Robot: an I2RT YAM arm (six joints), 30 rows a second.
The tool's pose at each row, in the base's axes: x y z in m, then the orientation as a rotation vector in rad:
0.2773, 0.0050, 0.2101, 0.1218, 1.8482, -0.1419
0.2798, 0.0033, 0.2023, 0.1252, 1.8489, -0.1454
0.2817, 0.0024, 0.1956, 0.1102, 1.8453, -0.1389
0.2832, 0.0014, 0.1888, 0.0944, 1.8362, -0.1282
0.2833, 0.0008, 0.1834, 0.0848, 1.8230, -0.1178
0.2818, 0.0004, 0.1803, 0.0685, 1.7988, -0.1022
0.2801, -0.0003, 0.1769, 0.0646, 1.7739, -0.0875
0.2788, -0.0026, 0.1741, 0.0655, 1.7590, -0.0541
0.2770, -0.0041, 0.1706, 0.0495, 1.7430, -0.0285
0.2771, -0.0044, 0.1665, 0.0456, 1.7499, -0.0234
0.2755, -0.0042, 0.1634, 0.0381, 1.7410, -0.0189
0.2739, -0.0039, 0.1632, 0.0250, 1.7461, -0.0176
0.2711, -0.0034, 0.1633, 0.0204, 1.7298, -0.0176
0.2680, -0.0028, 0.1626, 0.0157, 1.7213, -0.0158
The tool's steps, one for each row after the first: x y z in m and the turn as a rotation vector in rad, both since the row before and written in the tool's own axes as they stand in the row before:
0.0068, -0.0010, 0.0048, 0.0042, 0.0010, 0.0005
0.0059, -0.0003, 0.0038, -0.0122, -0.0048, -0.0066
0.0061, -0.0005, 0.0034, -0.0154, -0.0102, -0.0046
0.0052, -0.0004, 0.0016, -0.0119, -0.0138, -0.0002
0.0034, -0.0005, -0.0006, -0.0189, -0.0251, -0.0014
0.0037, -0.0008, -0.0008, -0.0116, -0.0250, 0.0066
0.0030, -0.0023, -0.0005, -0.0219, -0.0146, 0.0198
0.0038, -0.0016, -0.0010, -0.0262, -0.0162, 0.0041
0.0040, -0.0003, 0.0008, -0.0056, 0.0069, 0.0001
0.0033, 0.0001, -0.0010, -0.0073, -0.0090, -0.0023
0.0005, 0.0002, -0.0016, -0.0083, 0.0049, -0.0082
0.0004, 0.0004, -0.0028, -0.0026, -0.0164, -0.0029
0.0012, 0.0005, -0.0030, -0.0039, -0.0085, -0.0020

